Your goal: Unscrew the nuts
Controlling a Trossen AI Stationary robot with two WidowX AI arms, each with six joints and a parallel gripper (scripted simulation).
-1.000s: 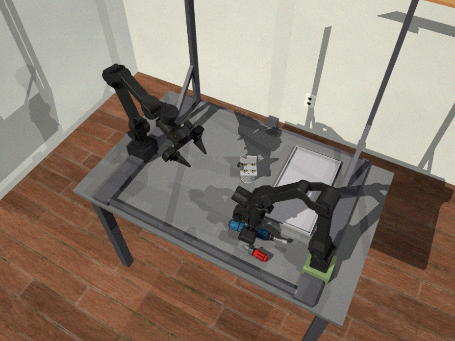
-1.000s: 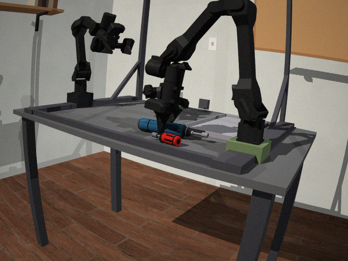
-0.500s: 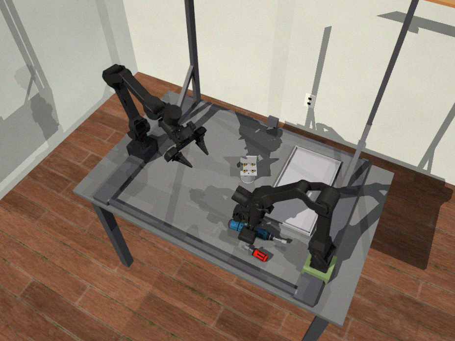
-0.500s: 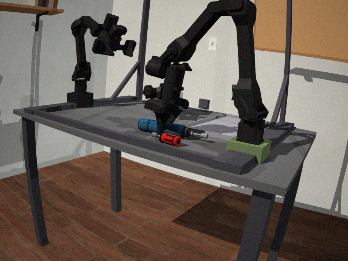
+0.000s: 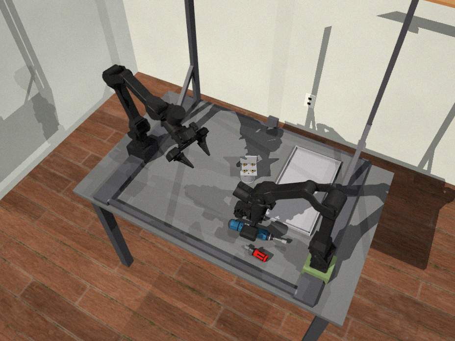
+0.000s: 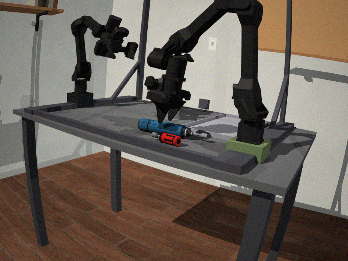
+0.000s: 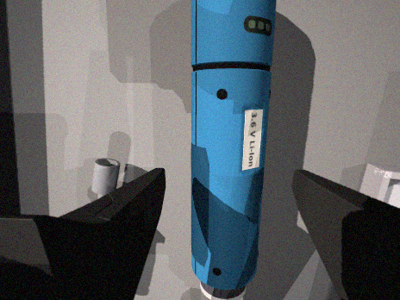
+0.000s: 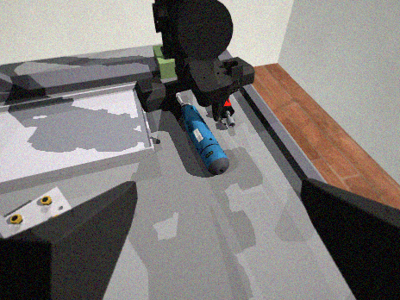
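Note:
Now: the white L-shaped bracket 200 mm behind my right hand, 110 mm to the left of it and 180 mm below it. Also, from my right hand: shallow white tray: 290 mm behind, 330 mm to the left, 250 mm below; joint module: 190 mm behind, 110 mm to the left, 220 mm below; red-handled tool: 80 mm ahead, 360 mm to the left, 240 mm below.
My left gripper is now 70 mm short of the red-handled tool, 70 mm to the right of it and 60 mm above it. From my left hand the other things lie so: shallow white tray (310 mm behind, 40 mm to the left, 70 mm below); then joint module (210 mm behind, 180 mm to the right, 40 mm below); then white L-shaped bracket (210 mm behind, 180 mm to the right).

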